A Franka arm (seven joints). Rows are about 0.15 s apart.
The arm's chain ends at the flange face. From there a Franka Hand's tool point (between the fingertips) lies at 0.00 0.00 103.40 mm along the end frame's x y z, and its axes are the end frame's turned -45 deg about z.
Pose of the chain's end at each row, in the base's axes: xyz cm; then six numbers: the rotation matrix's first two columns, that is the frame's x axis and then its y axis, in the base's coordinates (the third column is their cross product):
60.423, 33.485, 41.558, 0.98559, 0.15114, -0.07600, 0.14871, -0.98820, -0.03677
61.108, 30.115, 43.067, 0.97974, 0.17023, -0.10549, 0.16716, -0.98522, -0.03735
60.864, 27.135, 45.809, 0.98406, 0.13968, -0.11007, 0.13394, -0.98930, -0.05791
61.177, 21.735, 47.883, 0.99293, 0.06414, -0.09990, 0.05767, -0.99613, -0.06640
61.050, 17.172, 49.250, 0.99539, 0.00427, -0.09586, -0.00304, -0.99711, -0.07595
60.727, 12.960, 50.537, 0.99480, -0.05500, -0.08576, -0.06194, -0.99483, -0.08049
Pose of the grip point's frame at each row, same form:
59.589, 33.743, 31.255, 0.59176, 0.80564, -0.02774, 0.80207, -0.59189, -0.07974
59.968, 30.311, 32.792, 0.57458, 0.81703, -0.04818, 0.81098, -0.57628, -0.10100
59.654, 27.572, 35.549, 0.60113, 0.79831, -0.03688, 0.79055, -0.60077, -0.11878
60.104, 22.357, 37.618, 0.66133, 0.74972, -0.02369, 0.74289, -0.65902, -0.11759
60.058, 17.957, 38.988, 0.70600, 0.70808, -0.01408, 0.70170, -0.70204, -0.12149
59.891, 13.843, 40.269, 0.74723, 0.66456, -0.00373, 0.65963, -0.74234, -0.11756

